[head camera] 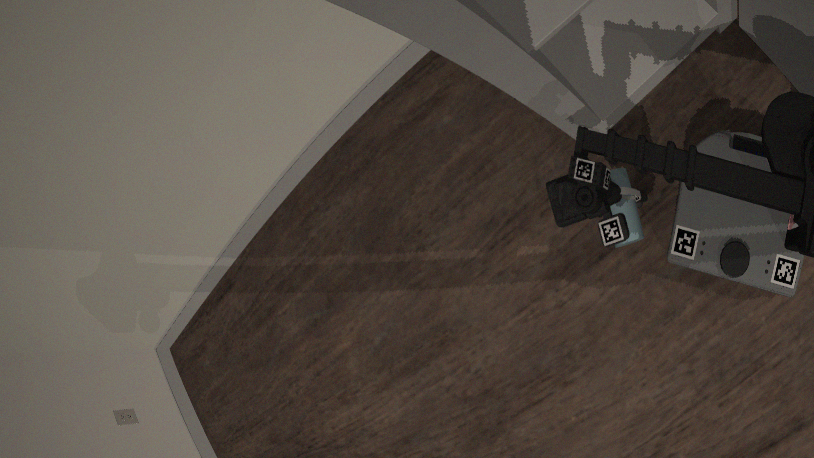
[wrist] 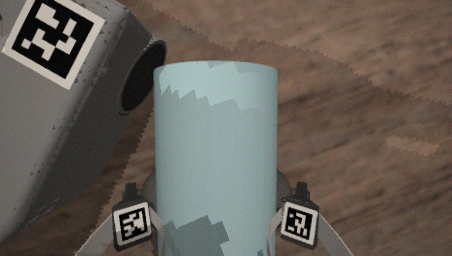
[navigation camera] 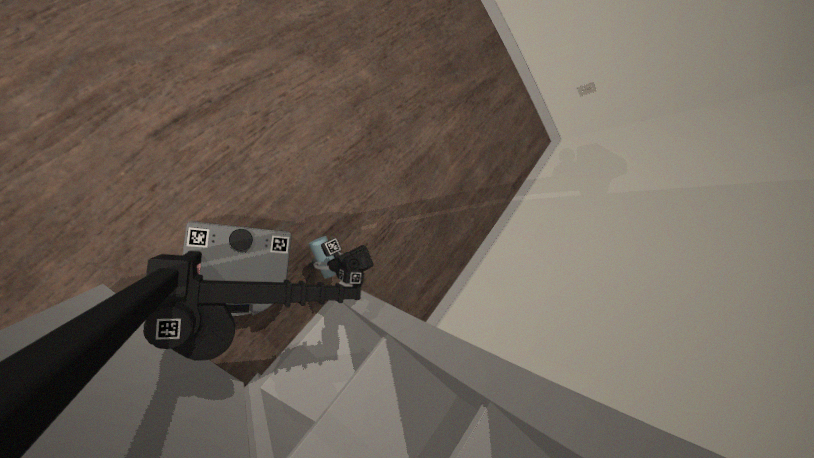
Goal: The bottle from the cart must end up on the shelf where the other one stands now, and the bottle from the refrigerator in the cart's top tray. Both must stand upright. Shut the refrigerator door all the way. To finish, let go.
Labels:
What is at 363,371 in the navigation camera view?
A grey refrigerator.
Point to a grey refrigerator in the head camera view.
574,70

